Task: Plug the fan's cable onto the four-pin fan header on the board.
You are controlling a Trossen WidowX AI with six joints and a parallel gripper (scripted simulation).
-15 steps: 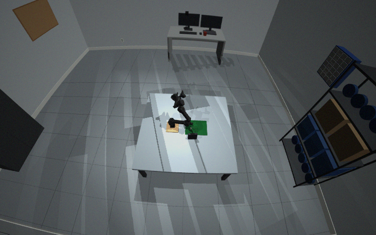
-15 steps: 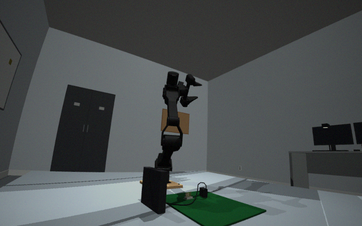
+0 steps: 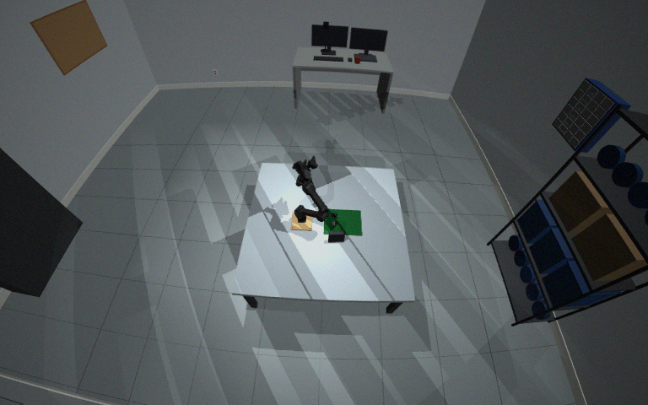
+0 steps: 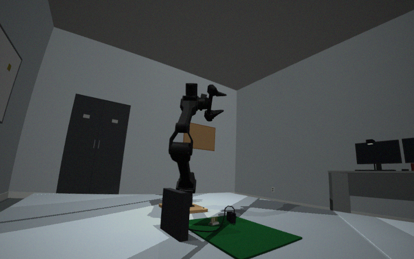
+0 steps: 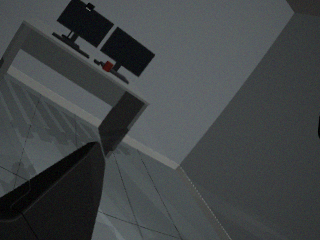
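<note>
Right now the black fan plug is 52 cm below my gripper tip, 18 cm ahead of it and 14 cm to the right of it. From my gripper tip the other things lie so: green board 55 cm below, 25 cm ahead, 20 cm to the right; black fan 48 cm below, 36 cm to the right, 17 cm ahead; four-pin header 54 cm below, 21 cm to the right, 17 cm ahead.
</note>
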